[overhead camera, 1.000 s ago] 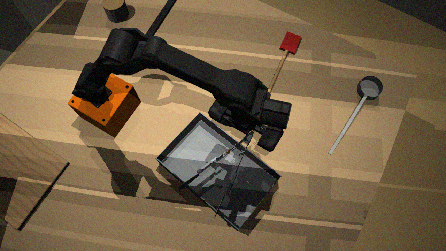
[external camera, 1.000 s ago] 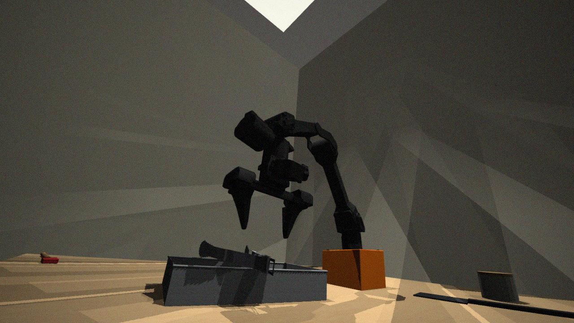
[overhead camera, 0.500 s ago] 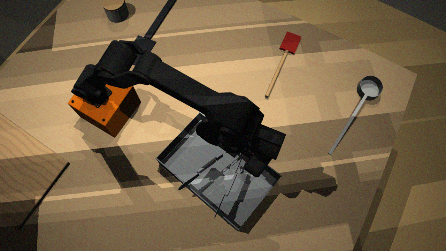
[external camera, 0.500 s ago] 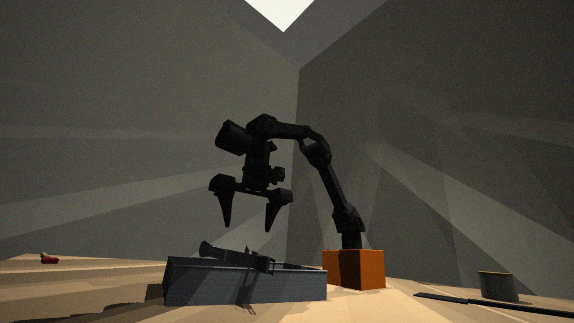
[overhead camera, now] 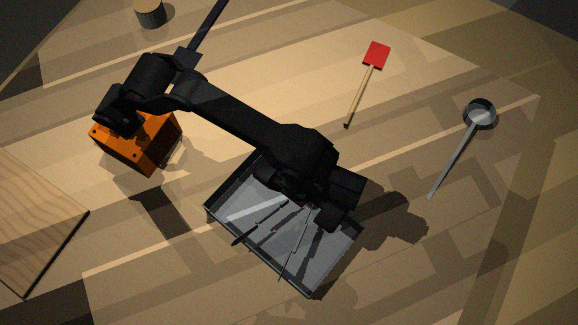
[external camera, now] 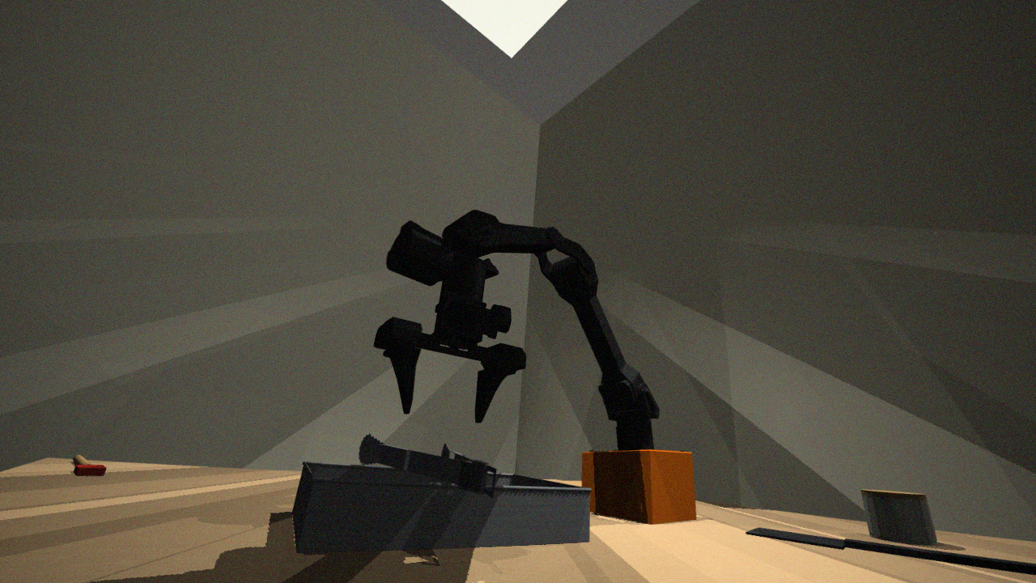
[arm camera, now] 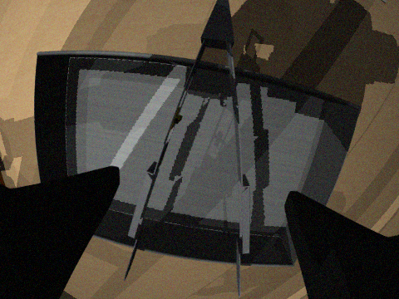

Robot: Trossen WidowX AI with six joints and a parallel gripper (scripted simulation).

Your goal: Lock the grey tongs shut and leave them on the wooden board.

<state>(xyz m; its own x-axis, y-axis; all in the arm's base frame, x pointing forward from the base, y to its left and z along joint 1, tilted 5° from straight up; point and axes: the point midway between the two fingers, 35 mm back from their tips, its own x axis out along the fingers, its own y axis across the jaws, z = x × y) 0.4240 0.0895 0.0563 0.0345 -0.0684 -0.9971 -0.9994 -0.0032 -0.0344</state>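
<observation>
My gripper tip is now 20 mm past the grey roasting tin, 30 mm to the left of it and 90 mm above it. Also, from my gripper tip: wooden board: 560 mm behind, 430 mm to the right, 110 mm below; then black spatula: 520 mm behind, 220 mm to the left, 120 mm below; then red spatula: 90 mm behind, 430 mm to the left, 110 mm below.
</observation>
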